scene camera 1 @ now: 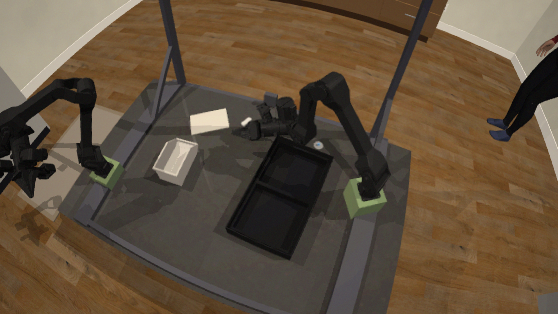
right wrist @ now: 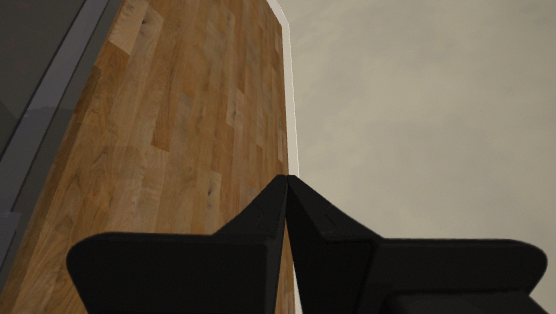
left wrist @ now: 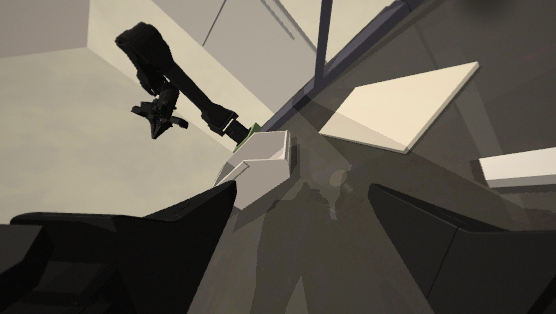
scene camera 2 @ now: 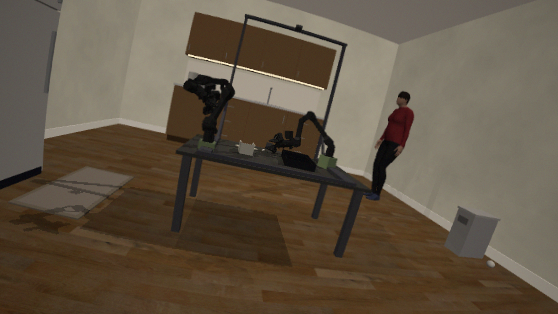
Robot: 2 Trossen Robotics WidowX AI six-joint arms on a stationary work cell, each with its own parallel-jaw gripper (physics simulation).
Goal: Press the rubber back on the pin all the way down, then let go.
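Frame: origin at the left arm's base, x ahead, y right, z down, level; metres.
Where they show: left gripper, fingertip midpoint: (scene camera 1: 234, 131) (left wrist: 301, 188) (scene camera 2: 267, 144); right gripper, fingertip midpoint: (scene camera 1: 31, 197) (right wrist: 285, 183) (left wrist: 153, 139) (scene camera 2: 217, 106); left arm's base, origin of the base link: (scene camera 1: 368, 190) (scene camera 2: 328, 156); right arm's base, origin of the base link: (scene camera 1: 104, 169) (left wrist: 244, 137) (scene camera 2: 207, 141).
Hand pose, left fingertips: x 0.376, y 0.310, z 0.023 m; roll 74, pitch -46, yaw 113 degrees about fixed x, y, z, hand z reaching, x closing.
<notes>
Each offset is from my left fingertips to the centre of the thing.
A small round white disc @[dx -0.293, dy -0.056, dz +0.061 m] (scene camera 1: 318, 145) with a blue centre lies on the table beside the black tray's far right corner; it may be the pin. I cannot make out a pin post or a rubber back. A small white block @[dx -0.049, dy +0.092, dz +0.066 m] (scene camera 1: 246, 121) (left wrist: 520, 167) lies near the left gripper. My left gripper (scene camera 1: 239, 131) (left wrist: 301, 188) is open and empty, low over the table at the far side. Faint pale patches show between its fingers in the left wrist view; I cannot tell what they are. My right gripper (scene camera 1: 31, 194) (left wrist: 153, 139) (right wrist: 285, 183) is shut and empty, off beyond the table's left edge.
A black two-part tray @[dx -0.124, dy -0.238, dz +0.044 m] (scene camera 1: 282, 193) (scene camera 2: 298, 161) stands in the middle of the table. A white bin @[dx +0.217, dy -0.057, dz +0.034 m] (scene camera 1: 169, 172) (scene camera 2: 246, 148) (left wrist: 262, 182) and a cream card @[dx +0.097, dy +0.123, dz +0.067 m] (scene camera 1: 209, 121) (left wrist: 400, 110) lie left of it. Frame posts (scene camera 1: 172, 42) rise at the table's far corners. A person (scene camera 2: 397, 125) stands at the right.
</notes>
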